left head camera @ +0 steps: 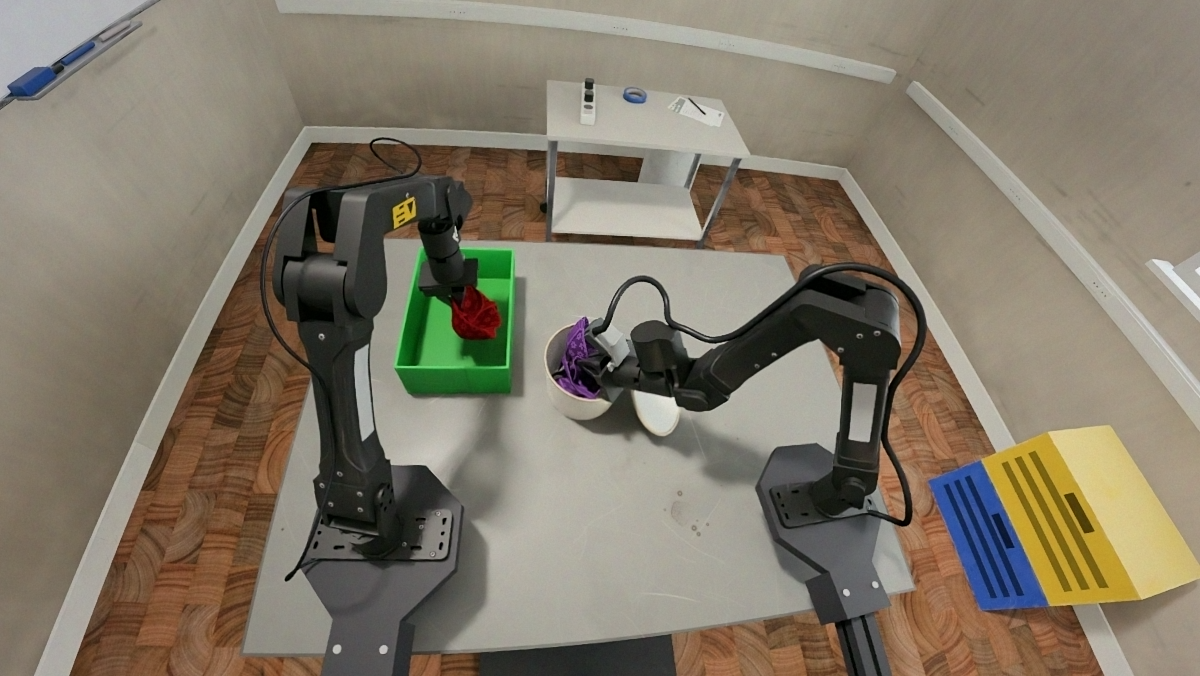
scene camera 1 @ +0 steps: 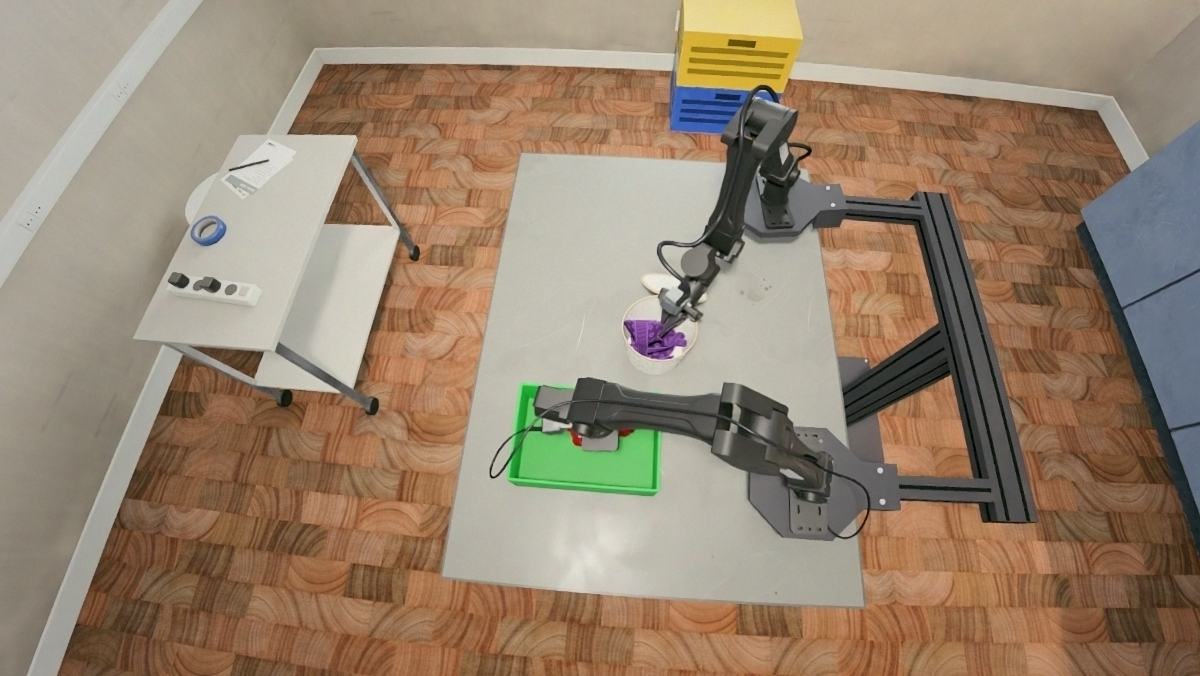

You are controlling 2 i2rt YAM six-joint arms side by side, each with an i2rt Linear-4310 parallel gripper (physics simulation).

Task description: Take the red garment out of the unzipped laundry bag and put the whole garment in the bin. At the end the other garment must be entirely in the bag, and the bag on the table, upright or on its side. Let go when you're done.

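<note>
The green bin (left head camera: 457, 380) (scene camera 1: 587, 487) stands on the table. My left gripper (left head camera: 455, 297) is shut on the red garment (left head camera: 475, 317) (scene camera 1: 576, 437), which hangs down inside the bin's outline; its fingertips are hidden in scene camera 1. The whitish round laundry bag (left head camera: 579, 408) (scene camera 1: 651, 364) stands upright on the table with its lid flap (left head camera: 656, 413) (scene camera 1: 657, 282) open to one side. The purple garment (left head camera: 576, 356) (scene camera 1: 650, 340) lies bunched in the bag. My right gripper (left head camera: 590, 370) (scene camera 1: 664, 331) reaches over the rim and is shut, its tips in the purple cloth.
The grey table (left head camera: 571, 537) (scene camera 1: 545, 235) carries both arms, the bin and the bag. The bag stands close beside the bin. Beyond the table is a white cart (left head camera: 646, 142) (scene camera 1: 314, 167) with a power strip, blue tape and papers. Yellow and blue crates (left head camera: 1041, 520) (scene camera 1: 730, 67) stand on the floor.
</note>
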